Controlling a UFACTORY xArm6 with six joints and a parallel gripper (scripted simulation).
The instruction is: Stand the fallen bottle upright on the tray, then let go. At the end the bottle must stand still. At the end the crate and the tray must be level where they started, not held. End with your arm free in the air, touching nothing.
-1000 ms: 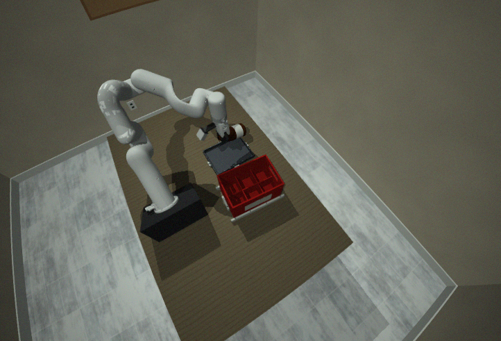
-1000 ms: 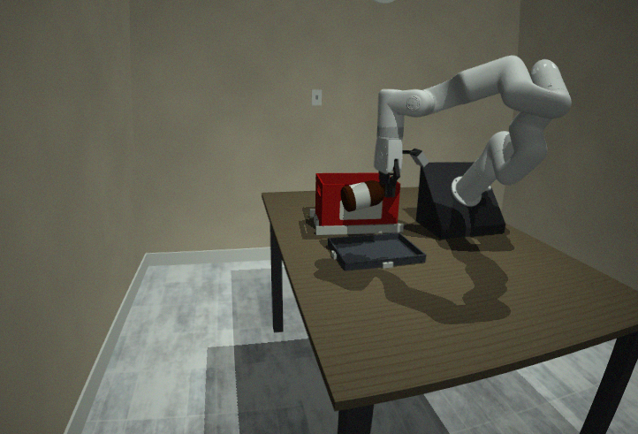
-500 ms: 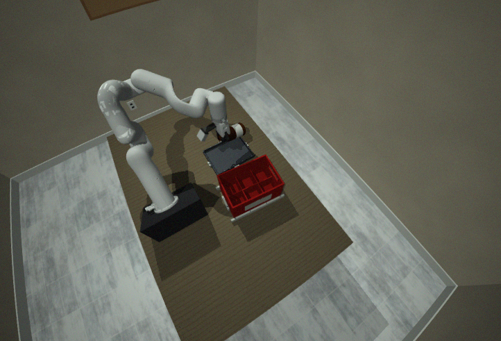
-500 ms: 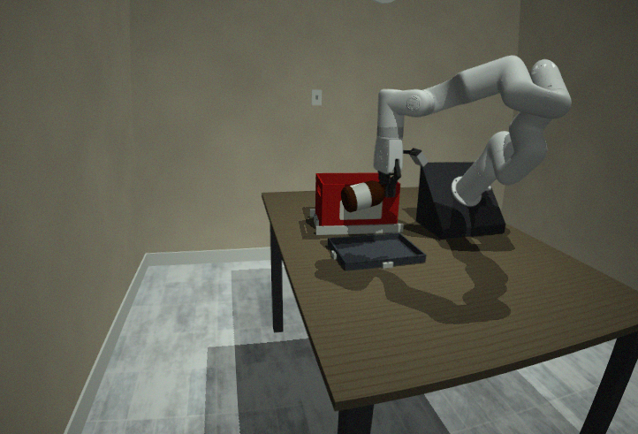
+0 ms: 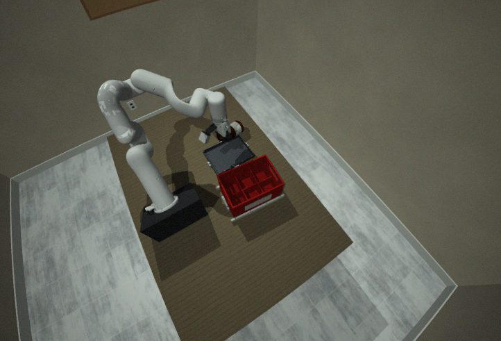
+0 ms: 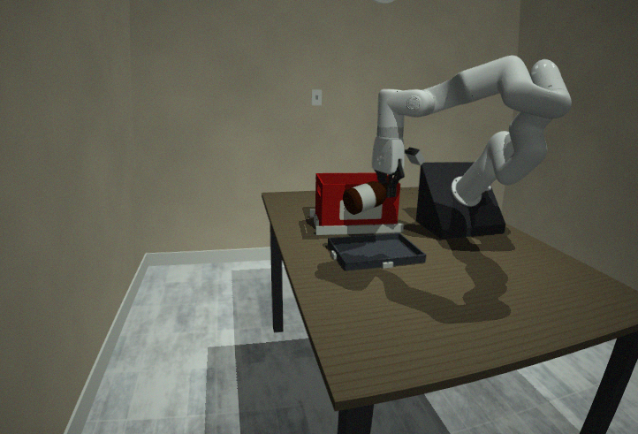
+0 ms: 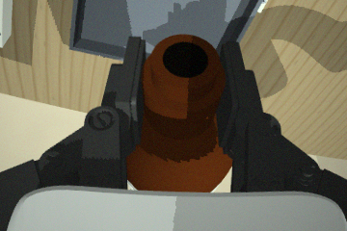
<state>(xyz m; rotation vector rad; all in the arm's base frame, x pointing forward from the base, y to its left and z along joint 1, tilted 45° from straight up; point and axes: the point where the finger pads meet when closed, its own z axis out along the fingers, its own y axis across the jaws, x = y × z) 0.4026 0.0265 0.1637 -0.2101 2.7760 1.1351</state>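
My hand is 50 mm short of the brown bottle, 10 mm to the right of it and 10 mm above it. Also, from my hand: dark grey tray (190 mm below, 30 mm ahead); red crate (270 mm to the right, 120 mm below, 20 mm behind).
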